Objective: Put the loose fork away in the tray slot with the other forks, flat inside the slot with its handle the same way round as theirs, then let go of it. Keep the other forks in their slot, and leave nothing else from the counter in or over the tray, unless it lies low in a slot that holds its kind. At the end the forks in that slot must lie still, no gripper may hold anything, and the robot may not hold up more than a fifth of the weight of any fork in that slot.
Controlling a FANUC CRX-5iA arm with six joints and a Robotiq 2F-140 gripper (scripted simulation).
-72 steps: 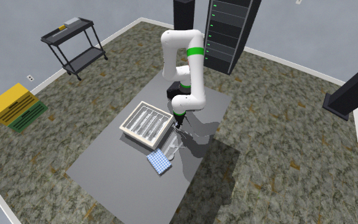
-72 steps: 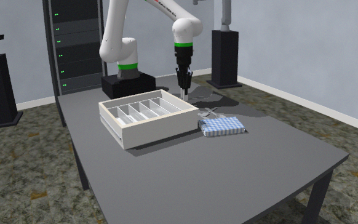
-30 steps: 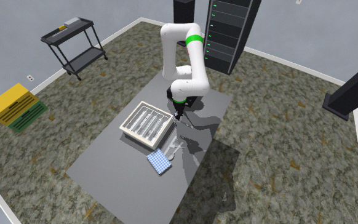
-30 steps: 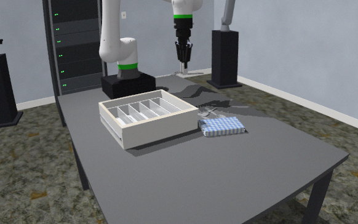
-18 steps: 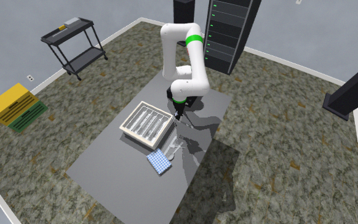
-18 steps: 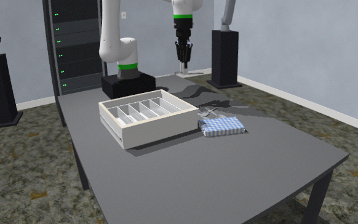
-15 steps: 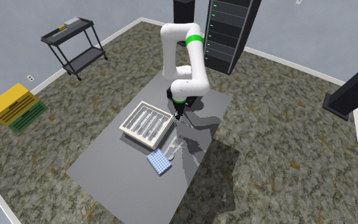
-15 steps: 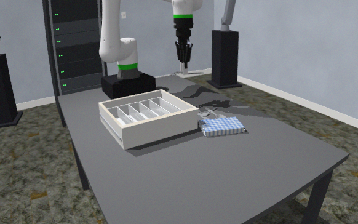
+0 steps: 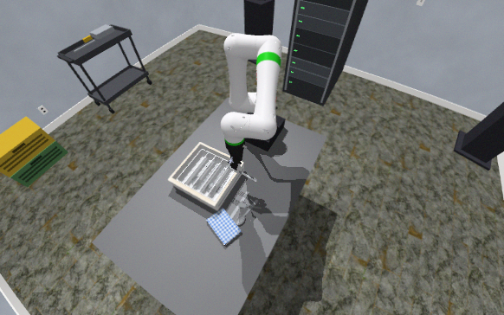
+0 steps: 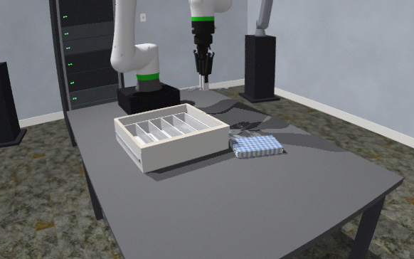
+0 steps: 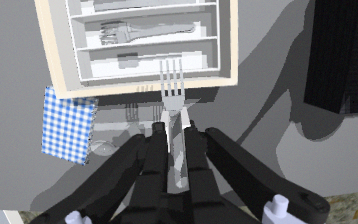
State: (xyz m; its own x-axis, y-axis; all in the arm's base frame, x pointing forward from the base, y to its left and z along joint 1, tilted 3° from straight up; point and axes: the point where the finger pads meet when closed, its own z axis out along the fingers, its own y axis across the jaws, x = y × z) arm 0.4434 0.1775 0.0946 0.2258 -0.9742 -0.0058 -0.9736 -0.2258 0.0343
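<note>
Right now the cream cutlery tray is 180 mm to the right of my hand, 160 mm below it and 90 mm ahead of it. From my hand the other things lie so: blue checked napkin 260 mm ahead, 200 mm below, 120 mm to the left.
</note>
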